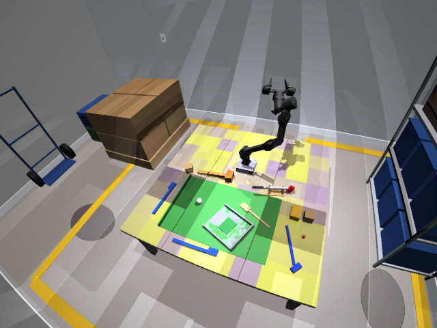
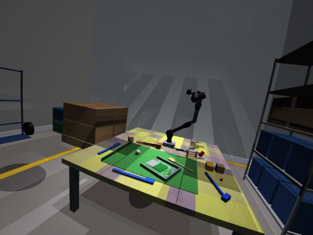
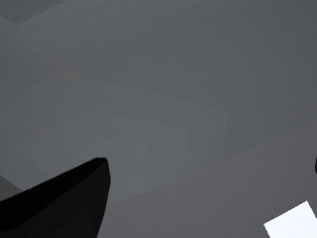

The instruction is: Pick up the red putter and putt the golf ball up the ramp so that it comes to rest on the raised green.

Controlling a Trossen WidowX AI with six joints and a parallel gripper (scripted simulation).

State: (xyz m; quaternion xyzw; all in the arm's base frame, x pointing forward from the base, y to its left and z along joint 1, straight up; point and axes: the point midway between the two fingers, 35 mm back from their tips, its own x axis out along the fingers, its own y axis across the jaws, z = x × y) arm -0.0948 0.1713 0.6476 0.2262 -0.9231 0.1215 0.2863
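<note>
Right now the red putter is 270 mm ahead of my gripper tip, 140 mm to the left of it and 650 mm below it. The rest, counted from my gripper tip: white golf ball (600 mm ahead, 280 mm to the right, 690 mm below); then green mat (600 mm ahead, 100 mm to the right, 710 mm below); then wooden stand (270 mm ahead, 160 mm to the left, 680 mm below).
</note>
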